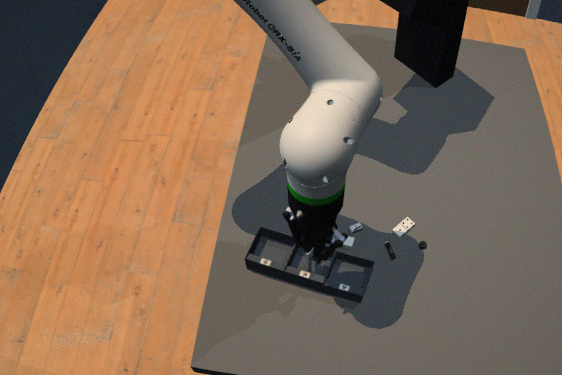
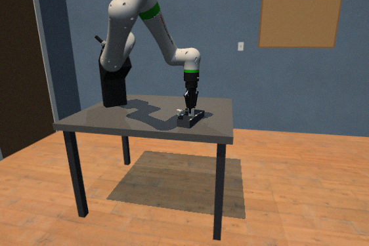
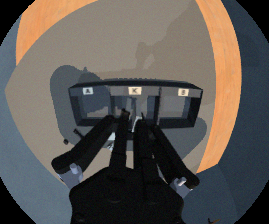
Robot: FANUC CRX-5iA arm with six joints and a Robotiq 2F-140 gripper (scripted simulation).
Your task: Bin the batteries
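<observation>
Now: hand 3 cm above the black bin and 1 cm to the left of it. From my hand the other things lie so: dark cylindrical battery: 17 cm to the left, 4 cm below, 3 cm behind; then grey piece: 10 cm to the left, 9 cm behind, 4 cm below; then white domino: 21 cm to the left, 8 cm behind, 4 cm below.
</observation>
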